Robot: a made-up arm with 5 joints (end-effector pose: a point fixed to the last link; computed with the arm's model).
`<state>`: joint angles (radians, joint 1 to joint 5).
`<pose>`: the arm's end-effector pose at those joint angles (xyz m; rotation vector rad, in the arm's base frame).
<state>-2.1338 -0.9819 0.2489 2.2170 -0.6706</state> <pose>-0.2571 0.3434 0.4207 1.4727 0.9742 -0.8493</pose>
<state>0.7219 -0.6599 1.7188 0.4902 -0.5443</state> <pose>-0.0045 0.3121 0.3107 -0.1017 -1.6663 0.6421</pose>
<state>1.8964 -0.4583 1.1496 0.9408 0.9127</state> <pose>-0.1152 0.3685 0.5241 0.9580 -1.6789 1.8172</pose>
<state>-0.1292 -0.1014 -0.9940 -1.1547 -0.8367</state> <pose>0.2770 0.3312 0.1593 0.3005 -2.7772 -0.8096</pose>
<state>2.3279 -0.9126 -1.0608 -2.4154 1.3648</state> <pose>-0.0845 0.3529 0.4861 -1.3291 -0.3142 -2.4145</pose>
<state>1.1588 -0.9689 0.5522 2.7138 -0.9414</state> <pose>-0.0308 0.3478 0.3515 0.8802 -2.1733 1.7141</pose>
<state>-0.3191 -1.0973 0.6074 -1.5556 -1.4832</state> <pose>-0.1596 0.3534 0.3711 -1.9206 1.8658 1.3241</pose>
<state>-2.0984 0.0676 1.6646 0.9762 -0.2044</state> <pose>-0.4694 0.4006 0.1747 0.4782 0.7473 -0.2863</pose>
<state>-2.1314 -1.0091 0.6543 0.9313 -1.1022</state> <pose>-0.2346 0.2732 0.4089 1.2242 1.3986 0.5962</pose>
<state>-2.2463 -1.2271 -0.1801 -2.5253 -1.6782</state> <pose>-0.2257 0.3668 0.4666 0.5909 0.6090 -1.0891</pose>
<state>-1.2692 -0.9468 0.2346 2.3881 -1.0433</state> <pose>-0.2626 0.3600 0.3008 1.2429 0.0960 -0.0822</pose>
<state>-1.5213 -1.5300 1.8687 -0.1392 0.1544</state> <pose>-0.3049 0.1174 0.5074 1.4956 0.7172 -0.0651</pose>
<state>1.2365 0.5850 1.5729 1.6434 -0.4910</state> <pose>0.1875 0.1908 0.7844 -0.4953 -2.8448 0.1800</pose>
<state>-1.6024 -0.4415 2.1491 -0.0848 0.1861</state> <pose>-0.3127 0.4079 0.2477 0.5644 0.4609 -0.4825</pose>
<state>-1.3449 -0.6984 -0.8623 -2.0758 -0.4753</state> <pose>-0.2378 0.4639 0.1817 0.9421 -0.7360 -1.2528</pose>
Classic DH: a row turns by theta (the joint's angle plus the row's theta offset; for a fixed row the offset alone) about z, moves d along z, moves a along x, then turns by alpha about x. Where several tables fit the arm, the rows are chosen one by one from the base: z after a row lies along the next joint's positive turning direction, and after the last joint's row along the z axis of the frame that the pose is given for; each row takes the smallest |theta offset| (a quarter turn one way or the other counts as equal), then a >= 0, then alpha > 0; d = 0 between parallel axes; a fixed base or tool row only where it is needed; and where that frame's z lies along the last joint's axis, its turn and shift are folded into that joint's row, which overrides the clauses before.
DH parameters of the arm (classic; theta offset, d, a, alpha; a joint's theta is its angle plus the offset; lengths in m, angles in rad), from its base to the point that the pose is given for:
base (fixed): -0.1299 0.3702 -0.1968 1.5749
joint 1: -0.1176 0.0039 0.2434 1.6047
joint 2: 0.2119 0.061 0.0749 -1.727
joint 3: 1.1426 -0.3676 0.051 0.6553
joint 4: -1.3571 0.0351 -0.0025 1.0684
joint 5: -0.344 -0.0872 0.0047 -2.0959
tool (fixed): -1.3216 -0.0418 0 0

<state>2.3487 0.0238 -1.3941 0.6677 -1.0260</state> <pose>-0.3875 0.3436 0.7745 0.0302 -0.3482 0.2181</pose>
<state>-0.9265 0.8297 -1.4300 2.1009 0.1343</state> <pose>0.0537 0.0942 -0.2078 0.0321 0.1613 -2.5503</pose>
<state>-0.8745 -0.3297 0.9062 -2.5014 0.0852</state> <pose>-0.0636 0.4291 0.1061 -2.1474 2.0607 -0.3361</pose>
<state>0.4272 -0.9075 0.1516 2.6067 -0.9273</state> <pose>-0.0565 0.3543 0.2764 1.0166 -1.3845 0.8354</pose>
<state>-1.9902 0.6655 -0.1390 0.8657 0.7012</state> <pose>-0.4901 0.2399 -0.1250 -0.8459 1.0556 -2.1269</pose>
